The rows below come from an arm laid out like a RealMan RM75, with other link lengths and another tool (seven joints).
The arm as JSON. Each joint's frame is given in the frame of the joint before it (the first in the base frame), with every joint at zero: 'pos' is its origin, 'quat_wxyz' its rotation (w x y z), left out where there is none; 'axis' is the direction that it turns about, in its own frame. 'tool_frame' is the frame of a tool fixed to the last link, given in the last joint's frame.
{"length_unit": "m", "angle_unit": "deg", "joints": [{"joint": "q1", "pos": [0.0, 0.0, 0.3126], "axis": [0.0, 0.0, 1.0]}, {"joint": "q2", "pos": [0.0, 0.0, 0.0], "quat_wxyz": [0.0, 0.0, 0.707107, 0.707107], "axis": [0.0, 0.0, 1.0]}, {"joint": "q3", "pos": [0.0, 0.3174, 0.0], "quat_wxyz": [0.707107, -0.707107, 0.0, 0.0], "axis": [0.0, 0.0, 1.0]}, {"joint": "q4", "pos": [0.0, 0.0, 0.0], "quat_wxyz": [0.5, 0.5, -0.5, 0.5], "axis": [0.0, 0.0, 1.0]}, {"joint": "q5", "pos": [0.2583, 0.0, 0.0], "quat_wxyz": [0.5, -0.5, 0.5, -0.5], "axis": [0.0, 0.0, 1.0]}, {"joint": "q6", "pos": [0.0, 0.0, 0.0], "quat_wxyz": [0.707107, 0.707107, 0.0, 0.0], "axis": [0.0, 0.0, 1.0]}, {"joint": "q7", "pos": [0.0, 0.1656, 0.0], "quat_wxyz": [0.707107, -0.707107, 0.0, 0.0], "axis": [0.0, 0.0, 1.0]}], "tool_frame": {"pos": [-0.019, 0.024, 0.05], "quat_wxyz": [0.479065, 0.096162, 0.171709, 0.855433]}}
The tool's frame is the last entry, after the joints.
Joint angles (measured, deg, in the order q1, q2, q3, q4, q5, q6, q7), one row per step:
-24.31, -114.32, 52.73, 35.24, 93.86, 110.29, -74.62
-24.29, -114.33, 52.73, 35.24, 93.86, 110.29, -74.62
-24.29, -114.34, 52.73, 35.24, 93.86, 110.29, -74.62
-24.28, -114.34, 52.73, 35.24, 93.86, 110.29, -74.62
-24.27, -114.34, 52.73, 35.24, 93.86, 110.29, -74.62
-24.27, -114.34, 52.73, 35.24, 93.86, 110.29, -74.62
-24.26, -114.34, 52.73, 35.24, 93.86, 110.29, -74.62
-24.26, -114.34, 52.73, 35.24, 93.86, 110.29, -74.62
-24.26, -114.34, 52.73, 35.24, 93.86, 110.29, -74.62
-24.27, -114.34, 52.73, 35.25, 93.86, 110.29, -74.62
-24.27, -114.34, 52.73, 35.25, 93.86, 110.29, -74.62
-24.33, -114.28, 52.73, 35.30, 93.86, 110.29, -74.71
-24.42, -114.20, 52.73, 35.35, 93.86, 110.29, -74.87
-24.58, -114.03, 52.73, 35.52, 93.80, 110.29, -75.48
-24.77, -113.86, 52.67, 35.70, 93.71, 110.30, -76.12
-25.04, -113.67, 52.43, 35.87, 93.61, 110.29, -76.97
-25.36, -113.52, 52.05, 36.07, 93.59, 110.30, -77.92
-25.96, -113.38, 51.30, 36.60, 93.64, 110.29, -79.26
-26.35, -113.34, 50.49, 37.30, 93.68, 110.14, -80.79
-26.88, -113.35, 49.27, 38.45, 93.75, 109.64, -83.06
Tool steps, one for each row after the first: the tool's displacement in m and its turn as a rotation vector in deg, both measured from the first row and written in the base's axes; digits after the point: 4 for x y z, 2 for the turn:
-0.0001, -0.0001, -0.0001, 0.00, -0.01, 0.02
0.0000, -0.0001, -0.0001, -0.01, -0.02, 0.02
-0.0001, -0.0002, -0.0001, -0.01, -0.02, 0.03
-0.0002, -0.0002, -0.0001, -0.01, -0.02, 0.04
-0.0002, -0.0002, -0.0001, -0.01, -0.02, 0.04
-0.0002, -0.0003, -0.0001, -0.01, -0.02, 0.05
-0.0002, -0.0003, -0.0001, -0.01, -0.02, 0.05
-0.0002, -0.0003, -0.0001, -0.01, -0.02, 0.05
-0.0001, -0.0002, -0.0001, 0.00, -0.01, 0.03
-0.0001, -0.0002, -0.0001, 0.00, -0.01, 0.03
0.0000, 0.0003, 0.0004, -0.01, 0.05, 0.00
0.0003, 0.0010, 0.0010, -0.06, 0.13, -0.01
0.0009, 0.0025, 0.0026, -0.28, 0.26, 0.14
0.0016, 0.0044, 0.0044, -0.46, 0.33, 0.30
0.0026, 0.0071, 0.0070, -0.60, 0.33, 0.63
0.0039, 0.0102, 0.0097, -0.76, 0.30, 0.99
0.0073, 0.0157, 0.0142, -0.74, 0.27, 1.28
0.0097, 0.0208, 0.0185, -0.65, 0.21, 1.91
0.0131, 0.0289, 0.0248, -0.29, 0.20, 3.03

